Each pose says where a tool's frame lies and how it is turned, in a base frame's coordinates. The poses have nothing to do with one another.
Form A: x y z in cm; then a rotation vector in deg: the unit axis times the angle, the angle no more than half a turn.
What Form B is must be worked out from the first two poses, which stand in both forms.
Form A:
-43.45 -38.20 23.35 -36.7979 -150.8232 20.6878
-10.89 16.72 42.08 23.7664 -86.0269 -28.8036
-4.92 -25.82 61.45 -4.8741 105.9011 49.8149
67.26 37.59 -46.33 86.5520 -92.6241 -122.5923
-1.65 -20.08 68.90 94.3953 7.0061 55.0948
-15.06 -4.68 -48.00 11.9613 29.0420 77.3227
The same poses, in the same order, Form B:
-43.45 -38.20 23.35 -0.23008 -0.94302 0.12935 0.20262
-10.89 16.72 42.08 0.18501 -0.66968 -0.22422 0.68339
-4.92 -25.82 61.45 -0.03550 0.77143 0.36287 0.52150
67.26 37.59 -46.33 0.49055 -0.52496 -0.69481 0.03185
-1.65 -20.08 68.90 0.70395 0.05225 0.41087 0.57699
-15.06 -4.68 -48.00 0.09540 0.23162 0.61668 0.74630

